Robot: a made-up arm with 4 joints. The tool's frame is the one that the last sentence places.
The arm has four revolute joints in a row. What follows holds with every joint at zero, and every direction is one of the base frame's.
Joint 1 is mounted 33.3 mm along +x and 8.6 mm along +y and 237.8 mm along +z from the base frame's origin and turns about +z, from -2.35 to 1.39 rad.
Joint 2 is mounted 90.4 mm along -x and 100.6 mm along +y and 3.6 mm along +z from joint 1 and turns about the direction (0.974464, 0.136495, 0.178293), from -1.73 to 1.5 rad.
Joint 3 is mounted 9.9 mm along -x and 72.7 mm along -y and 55.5 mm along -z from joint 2 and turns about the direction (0.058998, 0.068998, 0.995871), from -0.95 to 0.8 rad.
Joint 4 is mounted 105.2 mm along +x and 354 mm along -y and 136.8 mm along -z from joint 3 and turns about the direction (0.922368, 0.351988, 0.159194), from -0.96 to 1.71 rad.
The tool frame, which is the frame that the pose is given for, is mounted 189.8 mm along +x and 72.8 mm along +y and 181.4 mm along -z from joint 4; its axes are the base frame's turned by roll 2.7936, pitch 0.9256 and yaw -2.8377 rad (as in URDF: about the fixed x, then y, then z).
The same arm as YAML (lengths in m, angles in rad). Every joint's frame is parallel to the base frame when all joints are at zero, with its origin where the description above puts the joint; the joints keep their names.
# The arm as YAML. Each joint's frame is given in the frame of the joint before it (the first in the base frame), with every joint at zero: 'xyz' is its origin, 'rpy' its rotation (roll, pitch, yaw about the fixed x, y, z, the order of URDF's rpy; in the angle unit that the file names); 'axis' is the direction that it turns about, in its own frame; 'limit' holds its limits. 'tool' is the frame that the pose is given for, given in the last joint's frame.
units:
  length: m
  angle: rad
joints:
  - name: joint 1
    type: revolute
    origin:
      xyz: [0.0333, 0.0086, 0.2378]
      rpy: [0.0, 0.0, 0.0]
    axis: "+z"
    limit:
      lower: -2.35
      upper: 1.39
  - name: joint 2
    type: revolute
    origin:
      xyz: [-0.0904, 0.1006, 0.0036]
      rpy: [0.0, 0.0, 0.0]
    axis: [0.974464, 0.136495, 0.178293]
    limit:
      lower: -1.73
      upper: 1.5
  - name: joint 3
    type: revolute
    origin:
      xyz: [-0.0099, -0.0727, -0.0555]
      rpy: [0.0, 0.0, 0.0]
    axis: [0.058998, 0.068998, 0.995871]
    limit:
      lower: -0.95
      upper: 0.8
  - name: joint 4
    type: revolute
    origin:
      xyz: [0.1052, -0.354, -0.1368]
      rpy: [0.0, 0.0, 0.0]
    axis: [0.922368, 0.351988, 0.159194]
    limit:
      lower: -0.96
      upper: 1.71
tool:
  origin:
    xyz: [0.1898, 0.0728, -0.1814]
    rpy: [2.7936, 0.9256, -2.8377]

